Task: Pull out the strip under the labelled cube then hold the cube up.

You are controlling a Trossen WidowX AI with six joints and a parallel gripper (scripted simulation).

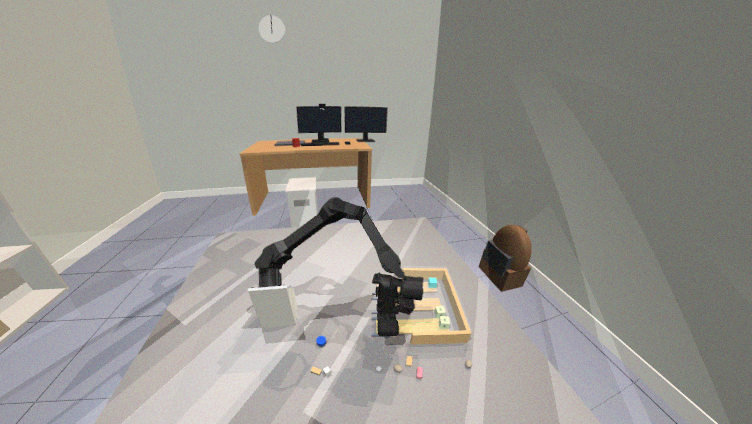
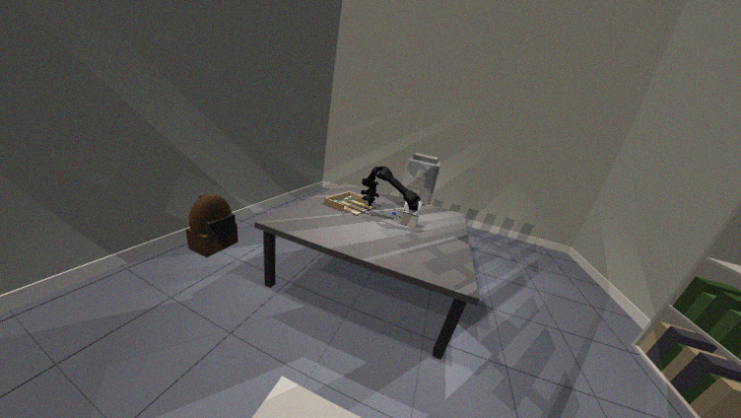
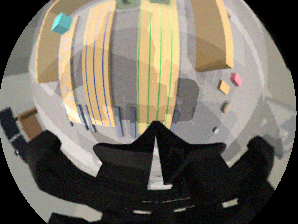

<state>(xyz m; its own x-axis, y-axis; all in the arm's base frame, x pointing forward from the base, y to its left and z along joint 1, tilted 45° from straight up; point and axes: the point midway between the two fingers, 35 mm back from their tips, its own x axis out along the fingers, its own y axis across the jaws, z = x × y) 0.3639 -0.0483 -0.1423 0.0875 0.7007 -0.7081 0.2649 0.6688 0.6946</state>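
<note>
Right now the strip is 90 mm ahead of my gripper tip, 30 mm to the right of it and 10 mm below it. The rest, counted from my gripper tip: blue disc 220 mm behind, 10 mm below.
</note>
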